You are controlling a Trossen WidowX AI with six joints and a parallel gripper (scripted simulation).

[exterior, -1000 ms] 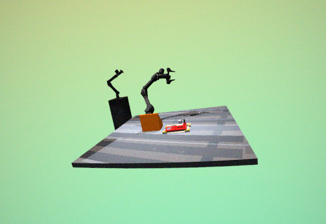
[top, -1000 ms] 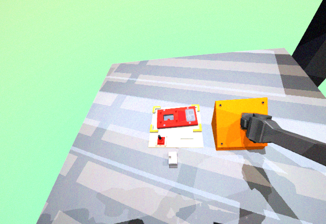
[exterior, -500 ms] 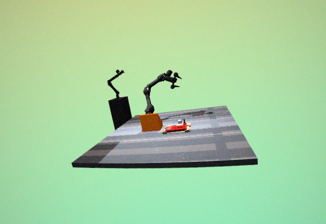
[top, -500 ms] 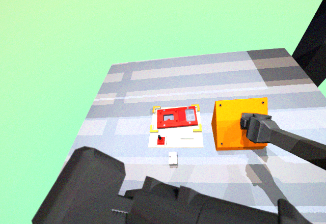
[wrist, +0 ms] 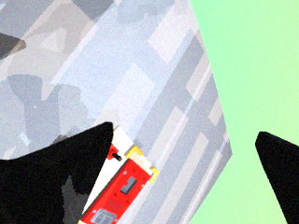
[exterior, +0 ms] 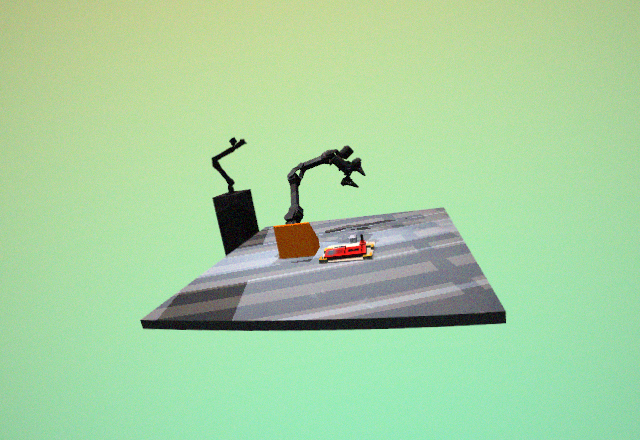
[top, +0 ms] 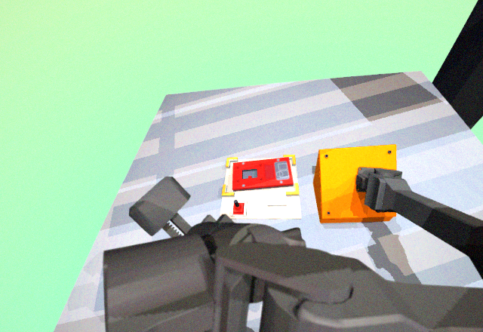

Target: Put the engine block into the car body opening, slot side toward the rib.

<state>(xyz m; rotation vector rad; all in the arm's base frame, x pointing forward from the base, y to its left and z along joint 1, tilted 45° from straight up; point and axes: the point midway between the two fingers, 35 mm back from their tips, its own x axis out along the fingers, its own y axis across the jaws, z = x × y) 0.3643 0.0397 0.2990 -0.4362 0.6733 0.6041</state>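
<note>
Now: gripper tip 29 cm above the grey engine block, 10 cm to the left of it and 7 cm past it.
</note>
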